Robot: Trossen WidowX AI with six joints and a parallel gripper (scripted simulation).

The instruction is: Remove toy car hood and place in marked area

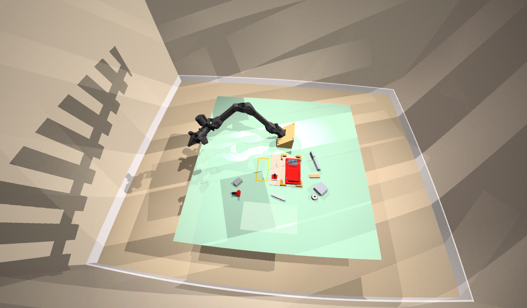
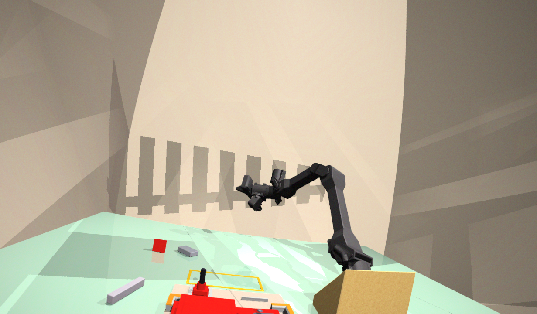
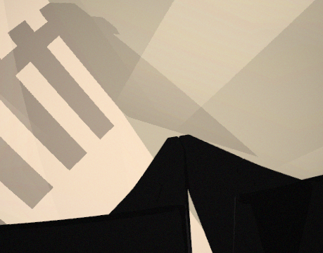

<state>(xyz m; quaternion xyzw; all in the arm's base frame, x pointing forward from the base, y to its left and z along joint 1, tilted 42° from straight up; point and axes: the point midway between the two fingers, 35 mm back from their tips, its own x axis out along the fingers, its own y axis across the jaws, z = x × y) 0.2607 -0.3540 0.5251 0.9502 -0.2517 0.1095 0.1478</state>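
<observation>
My gripper tip is 730 mm to the right of the red hood, 170 mm above it and 50 mm short of it. Round my gripper tip: white wheel: 890 mm to the left, 200 mm below, 190 mm ahead.
</observation>
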